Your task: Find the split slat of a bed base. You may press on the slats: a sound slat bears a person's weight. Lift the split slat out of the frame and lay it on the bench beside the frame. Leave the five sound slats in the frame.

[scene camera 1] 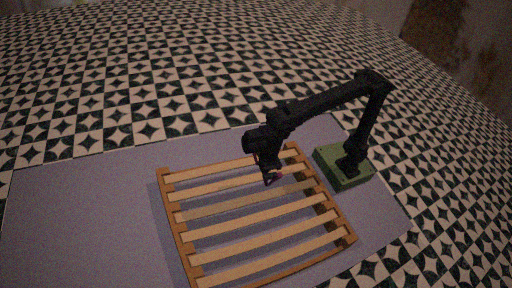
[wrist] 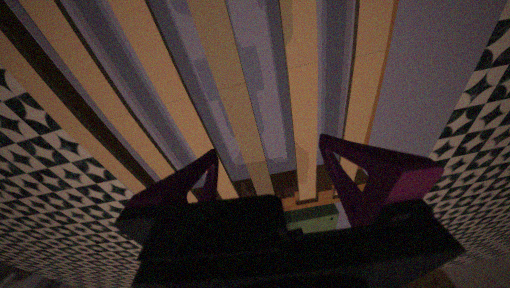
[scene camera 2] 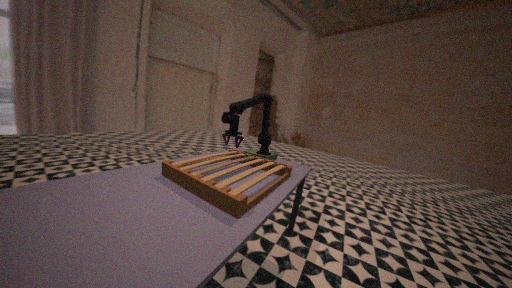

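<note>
The wooden bed frame (scene camera 1: 172,206) (scene camera 2: 200,190) (wrist: 325,192) lies on the grey-purple bench (scene camera 1: 75,215) (scene camera 2: 100,225) (wrist: 425,60). Several slats lie across it in their notches. The third slat from the back (scene camera 1: 245,200) (wrist: 225,75) looks darker, in shadow. Faint cross lines show on several slats in the wrist view; I cannot tell which slat is split. My gripper (scene camera 1: 262,171) (scene camera 2: 232,145) (wrist: 267,147) is open and empty, above the arm-side end of the frame. In the wrist view, the second and third slats from the back pass between its fingers.
The arm's green base block (scene camera 1: 327,150) (wrist: 320,220) stands beside the frame's far end. Bench surface extends from the frame's other end, on the left in scene camera 1. The bench edge runs close along the frame's front side, with patterned floor below.
</note>
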